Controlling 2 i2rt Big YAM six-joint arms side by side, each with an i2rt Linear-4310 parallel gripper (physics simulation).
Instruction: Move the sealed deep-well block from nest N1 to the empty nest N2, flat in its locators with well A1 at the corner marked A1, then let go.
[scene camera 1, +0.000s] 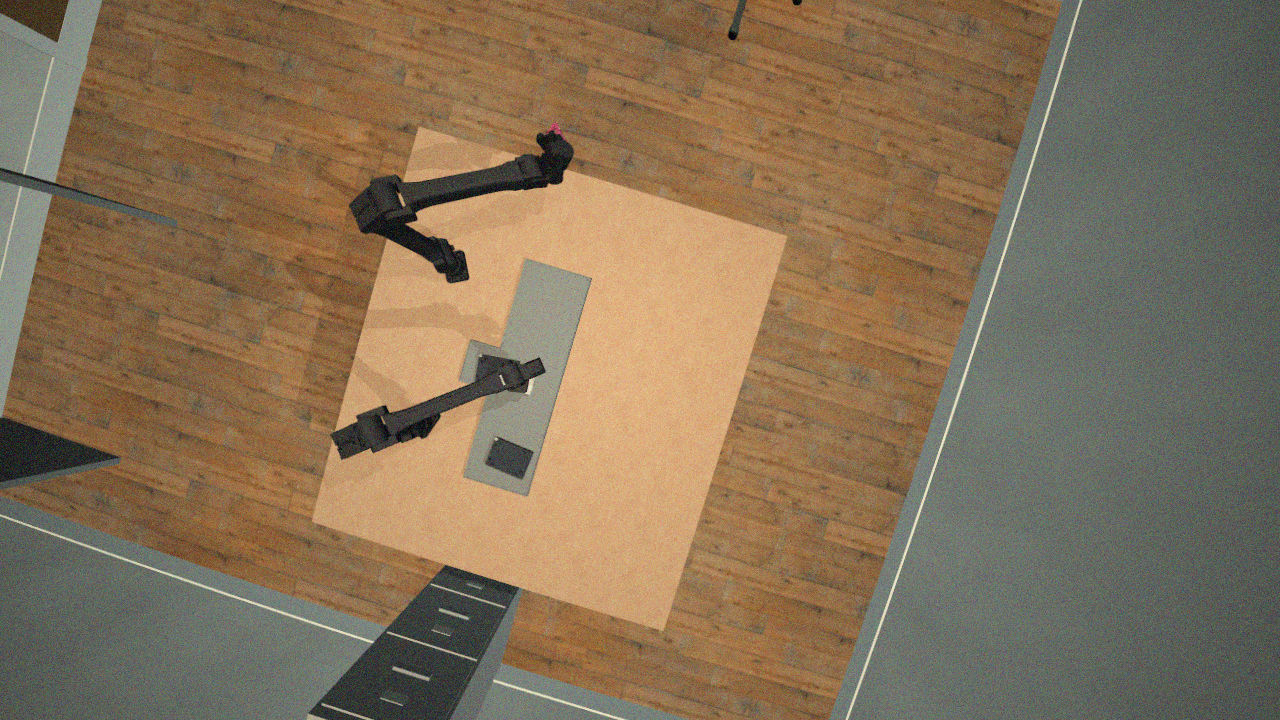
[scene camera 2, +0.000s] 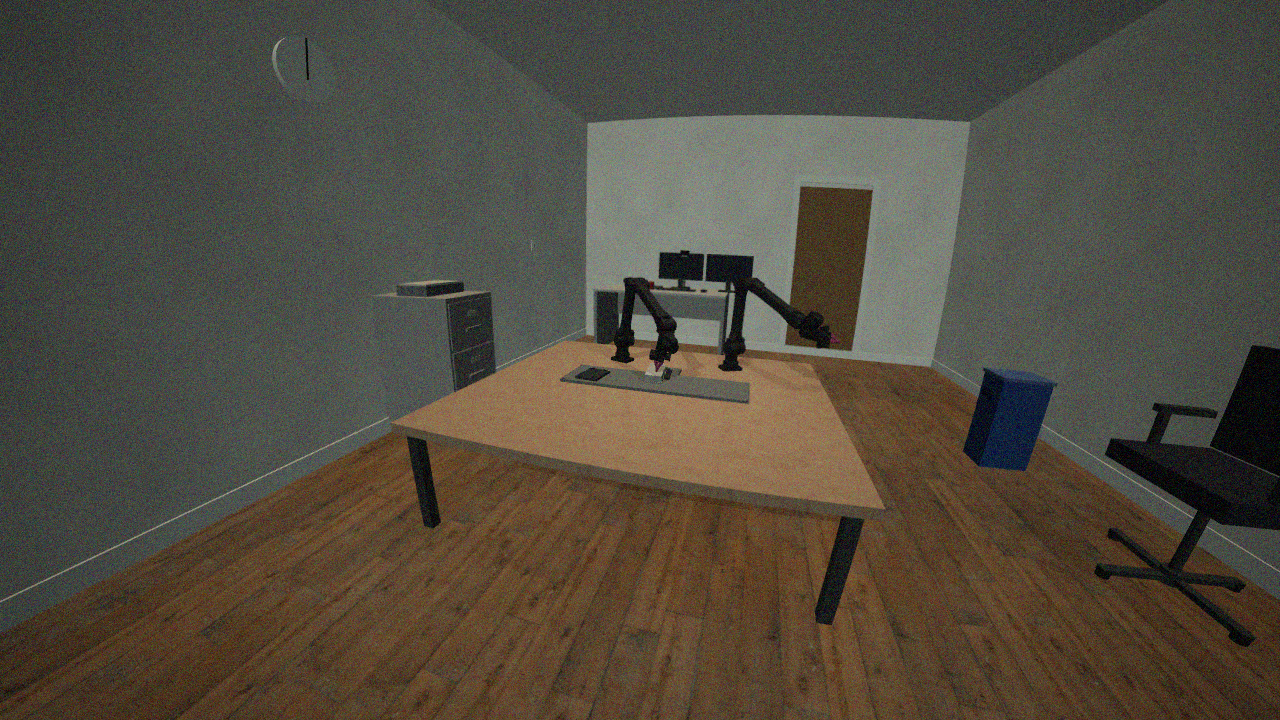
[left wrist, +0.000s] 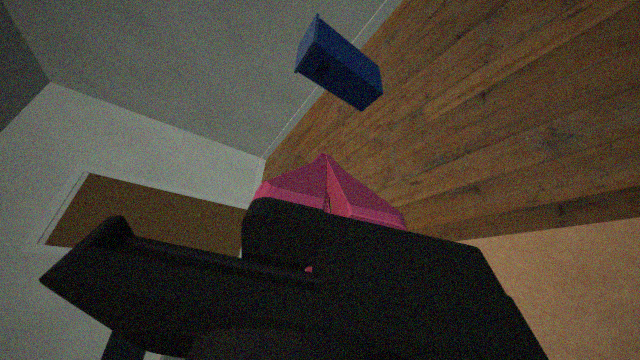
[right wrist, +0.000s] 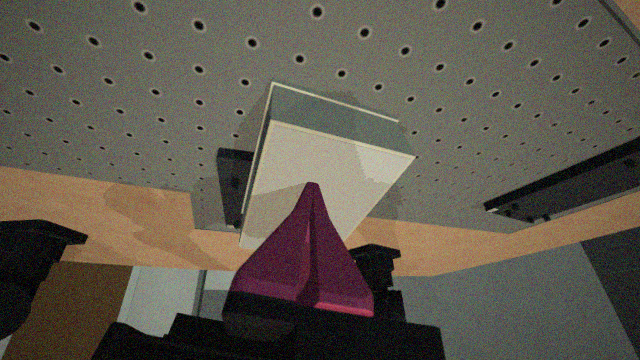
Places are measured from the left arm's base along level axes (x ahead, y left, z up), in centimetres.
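Pixels of known places: left gripper, between the fingertips: (scene camera 1: 555, 123) (scene camera 2: 839, 342) (left wrist: 322, 162); right gripper, between the fingertips: (scene camera 2: 656, 371) (right wrist: 310, 188); left arm's base, origin of its link: (scene camera 1: 456, 267) (scene camera 2: 730, 368) (right wrist: 40, 229); right arm's base, origin of its link: (scene camera 1: 425, 421) (scene camera 2: 622, 360) (right wrist: 372, 251).
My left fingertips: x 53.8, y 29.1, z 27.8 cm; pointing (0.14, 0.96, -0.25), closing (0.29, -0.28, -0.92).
Observation:
Ahead of a thing's pixels: the offset from my left fingertips to its top centre. Level surfaces: height alone.
The sealed deep-well block {dy -78.3, dx -36.5, dz -19.5 cm} (right wrist: 345, 155) (scene camera 2: 651, 372), with a pale top and grey-green side, stands at nest N1 {dy -74.1, dx -44.9, dz -24.3 cm} (right wrist: 232, 187) (scene camera 1: 493, 366). Much of the nest is hidden beneath it, and the block reaches past it over the grey plate; its seating and well A1 cannot be made out. My right gripper (right wrist: 310, 188) (scene camera 2: 658, 365) is shut and empty, its pink tips together over or against the block's top; the contact is unclear. Nest N2 {dy -109.0, dx -46.9, dz -24.3 cm} (scene camera 1: 509, 457) (scene camera 2: 592, 374) (right wrist: 575, 177) is dark and empty. My left gripper (scene camera 1: 555, 129) (scene camera 2: 834, 340) (left wrist: 322, 162) is shut and empty, away beyond the table edge.
The perforated grey plate {dz -26.5 cm} (scene camera 1: 546, 313) (scene camera 2: 707, 388) (right wrist: 125, 85) lies on the wooden table {dz -27.8 cm} (scene camera 1: 662, 358) (scene camera 2: 626, 438). My right forearm crosses above N1 in scene camera 1. A filing cabinet (scene camera 1: 447, 626) (scene camera 2: 469, 340) stands beyond the table. A blue bin (scene camera 2: 1011, 416) (left wrist: 340, 65) stands on the floor.

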